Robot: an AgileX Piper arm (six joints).
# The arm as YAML. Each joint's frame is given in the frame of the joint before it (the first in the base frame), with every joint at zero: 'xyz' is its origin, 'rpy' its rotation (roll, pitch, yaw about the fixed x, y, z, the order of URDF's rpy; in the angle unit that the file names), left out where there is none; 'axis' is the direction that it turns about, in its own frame. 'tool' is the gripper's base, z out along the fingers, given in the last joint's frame.
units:
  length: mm
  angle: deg
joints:
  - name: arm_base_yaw
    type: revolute
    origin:
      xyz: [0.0, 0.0, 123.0]
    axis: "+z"
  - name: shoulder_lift
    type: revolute
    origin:
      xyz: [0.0, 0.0, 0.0]
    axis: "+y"
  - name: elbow
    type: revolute
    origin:
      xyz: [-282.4, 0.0, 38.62]
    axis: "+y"
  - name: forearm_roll
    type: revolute
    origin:
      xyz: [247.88, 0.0, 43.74]
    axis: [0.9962, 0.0, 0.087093]
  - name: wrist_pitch
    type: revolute
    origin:
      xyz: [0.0, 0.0, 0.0]
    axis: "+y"
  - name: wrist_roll
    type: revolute
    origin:
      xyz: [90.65, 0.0, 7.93]
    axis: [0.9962, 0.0, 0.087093]
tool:
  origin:
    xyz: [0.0, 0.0, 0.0]
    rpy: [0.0, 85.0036, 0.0]
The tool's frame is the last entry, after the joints.
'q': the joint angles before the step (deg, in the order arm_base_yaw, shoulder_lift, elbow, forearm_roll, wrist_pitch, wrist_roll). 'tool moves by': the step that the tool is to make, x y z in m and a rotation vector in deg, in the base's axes. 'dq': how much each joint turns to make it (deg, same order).
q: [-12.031, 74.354, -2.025, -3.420, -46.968, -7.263]
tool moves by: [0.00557, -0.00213, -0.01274, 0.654, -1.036, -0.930]
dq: [0.001, 9.110, 0.735, 1.153, -10.735, -0.001]
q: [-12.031, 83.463, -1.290, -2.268, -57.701, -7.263]
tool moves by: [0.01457, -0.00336, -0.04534, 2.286, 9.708, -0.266]
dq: [-0.003, 19.760, -2.518, 0.320, -7.272, -0.086]
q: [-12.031, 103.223, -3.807, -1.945, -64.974, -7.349]
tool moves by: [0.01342, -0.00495, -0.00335, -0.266, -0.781, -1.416]
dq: [-0.002, 2.404, -2.953, 1.418, -0.271, -0.001]
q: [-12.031, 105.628, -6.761, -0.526, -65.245, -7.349]
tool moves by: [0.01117, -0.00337, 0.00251, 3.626, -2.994, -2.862]
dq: [0.001, 0.432, -2.265, 0.673, -0.354, 4.740]
